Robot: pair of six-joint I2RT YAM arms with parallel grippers.
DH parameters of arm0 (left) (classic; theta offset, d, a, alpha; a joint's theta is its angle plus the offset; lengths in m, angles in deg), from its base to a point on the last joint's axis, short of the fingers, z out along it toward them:
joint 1: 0 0.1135 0.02 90
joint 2: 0 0 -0.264 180
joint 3: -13.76 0 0.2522 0
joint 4: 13.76 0 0.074 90
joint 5: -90 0 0 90
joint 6: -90 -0.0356 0 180
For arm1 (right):
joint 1: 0 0.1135 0.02 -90
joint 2: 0 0 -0.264 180
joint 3: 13.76 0 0.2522 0
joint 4: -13.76 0 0.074 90
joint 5: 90 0 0 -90
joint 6: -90 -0.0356 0 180
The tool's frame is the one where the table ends.
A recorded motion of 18 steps. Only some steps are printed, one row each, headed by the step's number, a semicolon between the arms.
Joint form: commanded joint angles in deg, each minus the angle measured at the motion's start. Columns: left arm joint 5, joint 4, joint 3, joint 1, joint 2, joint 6; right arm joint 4, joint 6, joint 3, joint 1, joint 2, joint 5.
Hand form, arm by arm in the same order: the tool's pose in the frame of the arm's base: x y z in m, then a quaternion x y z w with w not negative. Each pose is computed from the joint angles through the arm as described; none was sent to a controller.
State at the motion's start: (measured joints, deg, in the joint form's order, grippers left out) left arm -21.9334 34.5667 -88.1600 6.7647 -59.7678 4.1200; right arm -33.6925 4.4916 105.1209 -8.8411 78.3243 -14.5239
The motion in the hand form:
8: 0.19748 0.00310 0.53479 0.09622 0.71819 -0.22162 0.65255; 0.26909 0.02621 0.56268 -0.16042 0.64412 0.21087 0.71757
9: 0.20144 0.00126 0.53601 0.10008 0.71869 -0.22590 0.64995; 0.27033 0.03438 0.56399 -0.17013 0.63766 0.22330 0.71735
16: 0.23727 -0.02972 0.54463 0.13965 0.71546 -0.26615 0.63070; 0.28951 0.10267 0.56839 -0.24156 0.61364 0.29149 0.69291
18: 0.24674 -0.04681 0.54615 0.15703 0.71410 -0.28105 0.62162; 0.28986 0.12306 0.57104 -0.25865 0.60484 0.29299 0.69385
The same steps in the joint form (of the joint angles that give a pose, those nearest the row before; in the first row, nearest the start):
8: -10.92 1.72 -12.36 -0.25 -7.89 5.15; 11.67 -10.55 6.48 10.84 3.51 -13.62
9: -10.98 1.92 -13.29 -0.90 -8.82 5.15; 12.42 -10.85 6.88 12.54 3.99 -13.75
16: -9.20 2.01 -20.96 -9.49 -16.97 5.54; 11.84 -9.76 15.42 25.29 11.91 -13.07
18: -8.04 2.32 -23.45 -13.45 -19.54 5.51; 11.16 -7.96 18.35 29.05 14.04 -11.07

